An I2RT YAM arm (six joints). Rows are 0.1 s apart.
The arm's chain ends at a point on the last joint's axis. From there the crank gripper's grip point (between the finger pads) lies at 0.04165 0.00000 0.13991 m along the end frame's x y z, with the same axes.
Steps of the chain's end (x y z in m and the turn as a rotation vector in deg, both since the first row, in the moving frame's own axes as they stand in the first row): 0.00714, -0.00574, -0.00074, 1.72, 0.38, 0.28; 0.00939, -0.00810, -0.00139, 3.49, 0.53, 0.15; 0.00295, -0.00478, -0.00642, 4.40, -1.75, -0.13; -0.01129, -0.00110, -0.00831, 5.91, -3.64, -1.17; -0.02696, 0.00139, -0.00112, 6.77, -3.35, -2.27; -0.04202, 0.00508, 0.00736, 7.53, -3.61, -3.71; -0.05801, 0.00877, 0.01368, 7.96, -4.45, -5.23; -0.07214, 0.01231, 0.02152, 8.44, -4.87, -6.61; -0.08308, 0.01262, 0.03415, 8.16, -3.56, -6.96
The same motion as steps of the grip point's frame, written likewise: 0.00808, -0.00973, -0.00108, 1.72, 0.38, 0.28; 0.01069, -0.01649, -0.00204, 3.49, 0.53, 0.15; -0.00135, -0.01565, -0.00563, 4.40, -1.75, -0.13; -0.02040, -0.01639, -0.00674, 5.91, -3.64, -1.17; -0.03555, -0.01672, 0.00000, 6.77, -3.35, -2.27; -0.05156, -0.01580, 0.00831, 7.53, -3.61, -3.71; -0.07000, -0.01407, 0.01487, 7.96, -4.45, -5.23; -0.08556, -0.01250, 0.02267, 8.44, -4.87, -6.61; -0.09331, -0.01186, 0.03468, 8.16, -3.56, -6.96
